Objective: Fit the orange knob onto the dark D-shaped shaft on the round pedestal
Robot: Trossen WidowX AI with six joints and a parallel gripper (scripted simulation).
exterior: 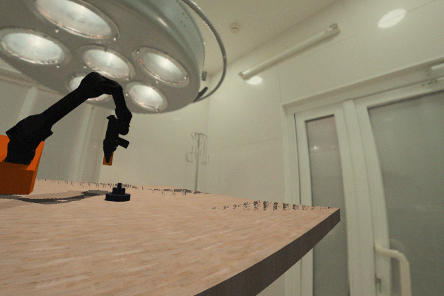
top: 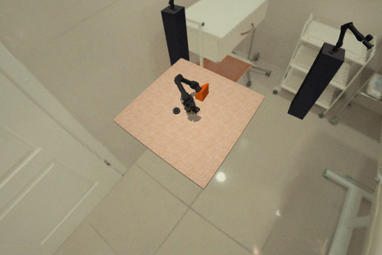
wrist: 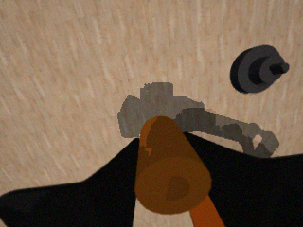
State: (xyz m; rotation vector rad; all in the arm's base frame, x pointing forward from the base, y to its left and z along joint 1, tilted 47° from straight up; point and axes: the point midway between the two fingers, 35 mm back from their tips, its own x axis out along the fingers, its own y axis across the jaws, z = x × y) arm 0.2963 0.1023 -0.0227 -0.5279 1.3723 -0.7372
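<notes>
Right now the dark round pedestal is 21 cm to the right of my gripper tip, 10 cm below it and 2 cm ahead of it. From my gripper tip the other things lie so: orange knob (2 cm above).
</notes>
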